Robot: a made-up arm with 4 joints.
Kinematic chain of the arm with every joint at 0, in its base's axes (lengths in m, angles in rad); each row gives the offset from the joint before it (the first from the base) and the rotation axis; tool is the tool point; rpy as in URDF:
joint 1: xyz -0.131 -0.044 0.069 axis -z
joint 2: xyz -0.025 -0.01 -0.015 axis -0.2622 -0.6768 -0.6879
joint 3: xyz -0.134 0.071 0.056 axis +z
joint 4: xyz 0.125 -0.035 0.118 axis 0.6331 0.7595 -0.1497
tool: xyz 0.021 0.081 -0.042 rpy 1.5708 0 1.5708
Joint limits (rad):
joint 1: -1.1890..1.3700
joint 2: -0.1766..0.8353
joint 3: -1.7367..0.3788
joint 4: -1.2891..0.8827
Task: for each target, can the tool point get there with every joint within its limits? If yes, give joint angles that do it. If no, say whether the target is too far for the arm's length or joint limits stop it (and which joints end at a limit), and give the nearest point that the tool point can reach.
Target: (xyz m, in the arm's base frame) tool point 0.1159 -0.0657 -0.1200
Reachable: no: joint limits stop it (at a limit: joint 1, joint 2, joint 3) | nearest point 0.0391 -0.0169 0.1457 | short by 0.281 m
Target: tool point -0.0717 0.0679 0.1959
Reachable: yes | joints 0.6678 0.5023 -0.0712 0.5894
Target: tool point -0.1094 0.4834 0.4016
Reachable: no: too far | nearest point -0.1231 0.1496 0.1970 | short by 0.392 m
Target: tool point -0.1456 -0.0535 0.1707
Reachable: yes | joints 0.1716 0.0782 -0.5987 -0.7597
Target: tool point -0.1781 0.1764 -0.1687
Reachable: no: joint limits stop it (at a limit: joint 2, joint 3) | nearest point -0.1827 0.1978 0.0705 | short by 0.240 m
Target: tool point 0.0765 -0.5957 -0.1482
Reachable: no: too far | nearest point -0.1562 -0.2822 0.1341 | short by 0.482 m
